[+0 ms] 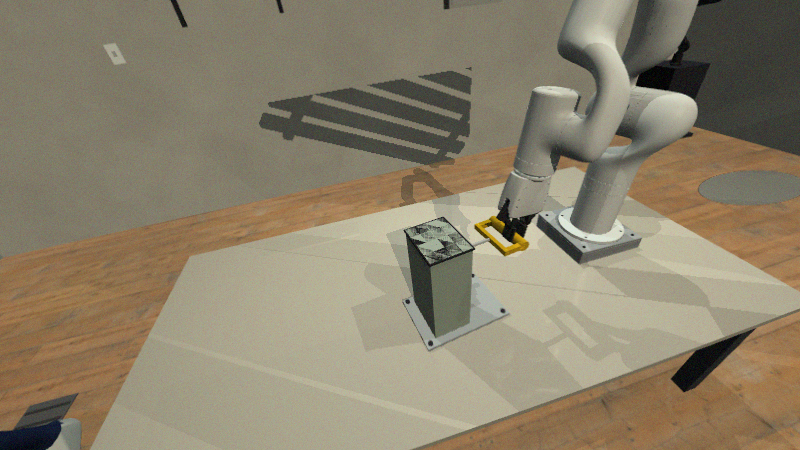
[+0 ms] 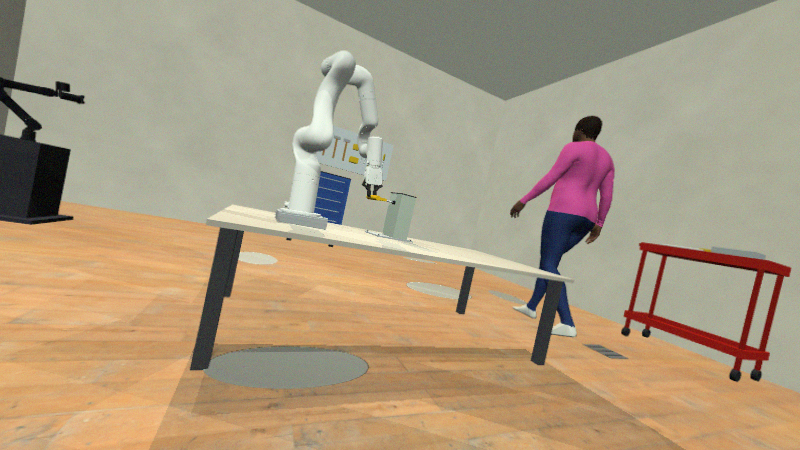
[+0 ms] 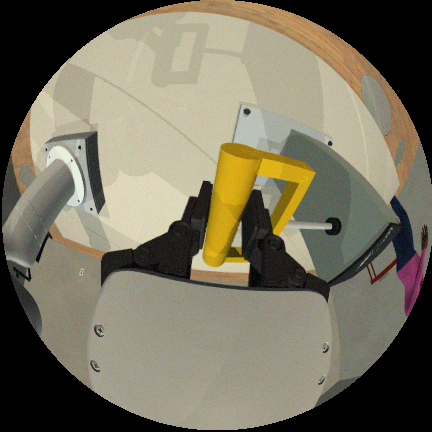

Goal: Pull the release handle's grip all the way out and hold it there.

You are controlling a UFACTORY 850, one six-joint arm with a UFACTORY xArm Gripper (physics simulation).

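Observation:
The release handle's yellow grip (image 1: 519, 242) (image 2: 378, 198) (image 3: 231, 200) is a round bar on a yellow rectangular frame. My gripper (image 1: 515, 233) (image 2: 371, 195) (image 3: 228, 200) is shut on the round bar, with one black finger on each side of it; the far finger goes through the frame's opening. A thin pale rod (image 1: 481, 242) (image 3: 307, 225) runs from the frame to a black collar (image 3: 333, 226) on the side of the grey-green post (image 1: 450, 293) (image 2: 399, 217) (image 3: 340, 200). A clear length of rod shows between frame and post. The grip hangs above the table, level with the post's upper part.
The post stands upright on a bolted light plate (image 1: 487, 313) (image 3: 255, 125) on the table (image 1: 268, 313) (image 2: 447, 255). The arm's grey base (image 1: 581, 251) (image 2: 302, 218) (image 3: 94, 170) is on the grip's other side. A person in pink (image 2: 581, 173) and a red cart (image 2: 693, 258) are beyond the table.

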